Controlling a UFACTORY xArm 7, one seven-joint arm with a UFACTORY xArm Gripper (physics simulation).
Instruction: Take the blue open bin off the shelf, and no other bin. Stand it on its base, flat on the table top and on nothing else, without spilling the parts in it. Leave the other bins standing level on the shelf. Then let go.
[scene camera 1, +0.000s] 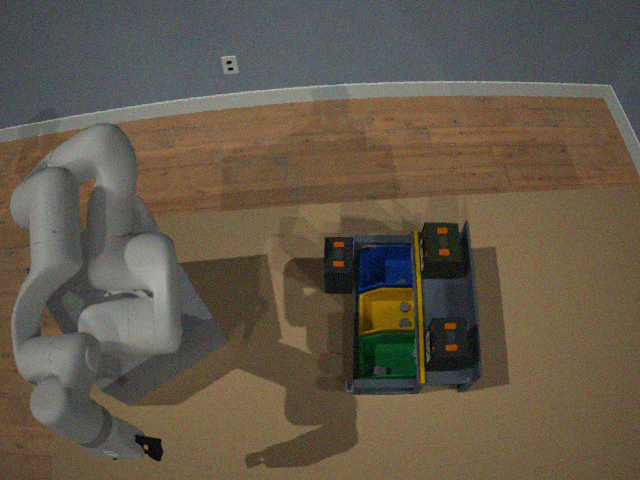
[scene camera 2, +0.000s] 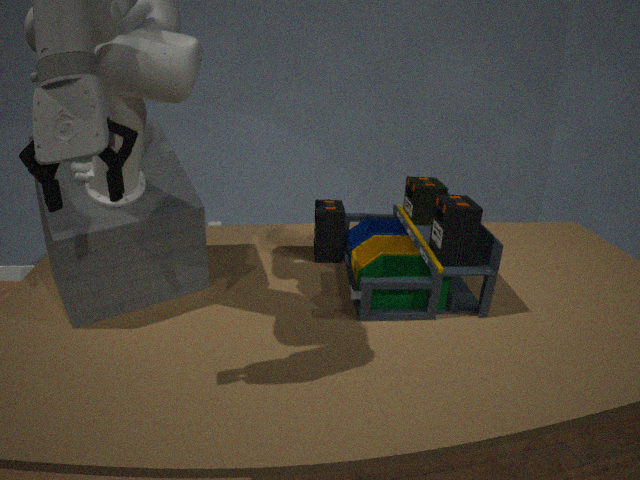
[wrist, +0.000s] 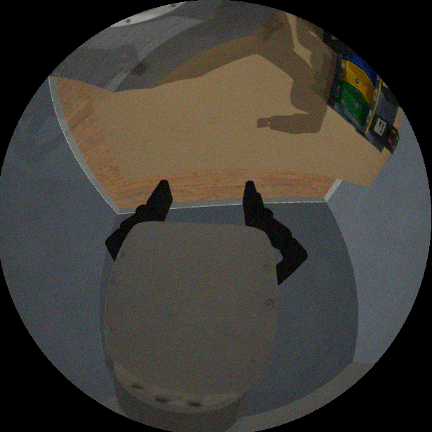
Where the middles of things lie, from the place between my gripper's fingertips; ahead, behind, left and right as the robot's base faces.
Right now the green bin (scene camera 2: 386, 265) is 550 mm ahead of my hand, 110 mm to the left of it and 250 mm below it. From my hand the other things lie so: yellow bin (scene camera 1: 379, 312) 580 mm ahead, 220 mm to the left, 250 mm below; then blue open bin (scene camera 1: 386, 264) 610 mm ahead, 330 mm to the left, 250 mm below.
